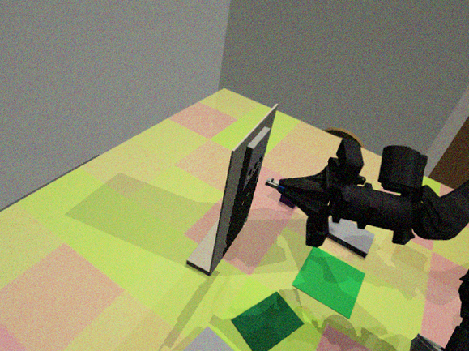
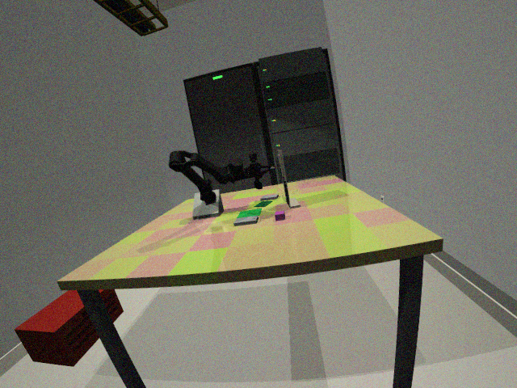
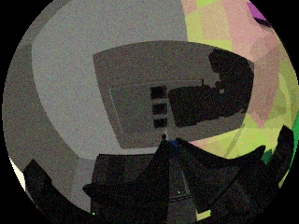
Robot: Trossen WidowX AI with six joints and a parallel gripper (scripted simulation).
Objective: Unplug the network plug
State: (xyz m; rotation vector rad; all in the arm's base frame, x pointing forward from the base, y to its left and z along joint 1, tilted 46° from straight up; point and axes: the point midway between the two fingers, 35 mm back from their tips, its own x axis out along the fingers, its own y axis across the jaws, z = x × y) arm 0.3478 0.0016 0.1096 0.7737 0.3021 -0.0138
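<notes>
My gripper tip is 15 cm past the bright green marked square, 5 cm to the left of it and 21 cm above it. From my gripper tip the other things lie so: upright grey panel 7 cm ahead, 1 cm to the right, 8 cm below.
</notes>
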